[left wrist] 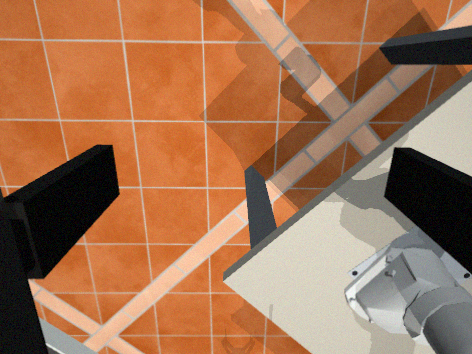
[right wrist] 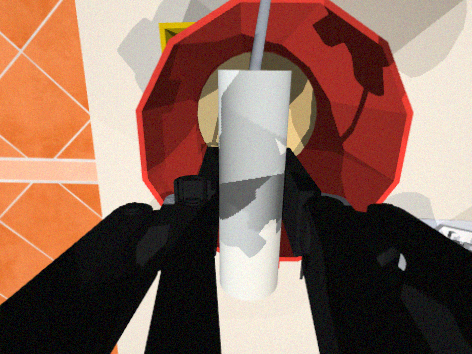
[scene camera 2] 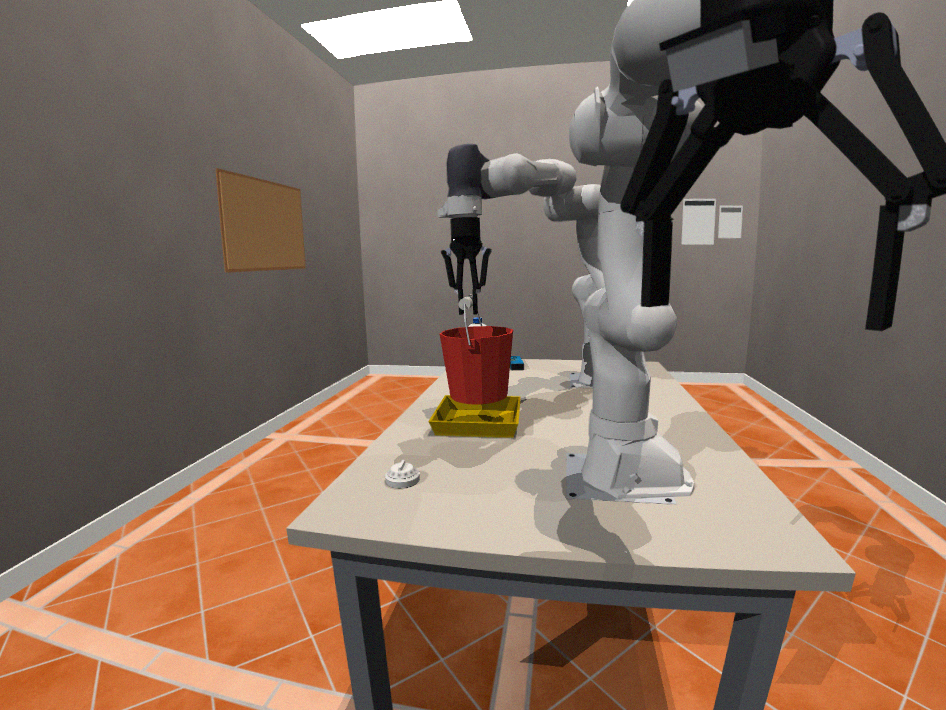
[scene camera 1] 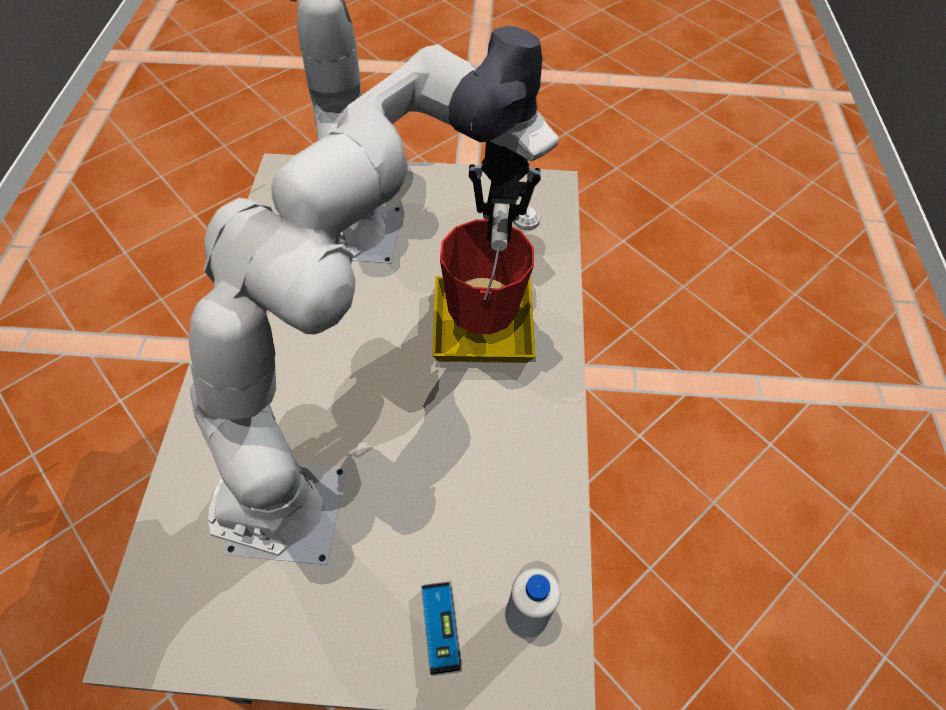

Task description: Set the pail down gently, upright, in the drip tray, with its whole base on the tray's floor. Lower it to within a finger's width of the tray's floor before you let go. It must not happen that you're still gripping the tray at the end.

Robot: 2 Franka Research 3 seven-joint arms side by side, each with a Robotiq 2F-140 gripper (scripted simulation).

In view: the left gripper [scene camera 2: 749, 314], the right gripper [scene camera 1: 498, 236], a red pail [scene camera 1: 468, 256] and a yellow drip tray [scene camera 1: 515, 344].
The red pail is seen too in scene camera 2 [scene camera 2: 478, 374]. The yellow drip tray is seen too in scene camera 2 [scene camera 2: 499, 419]. The left gripper shows as well in the left wrist view [left wrist: 252, 171]. The left wrist view does not show the red pail: it is out of frame. The left wrist view misses the yellow drip tray: it is out of frame.
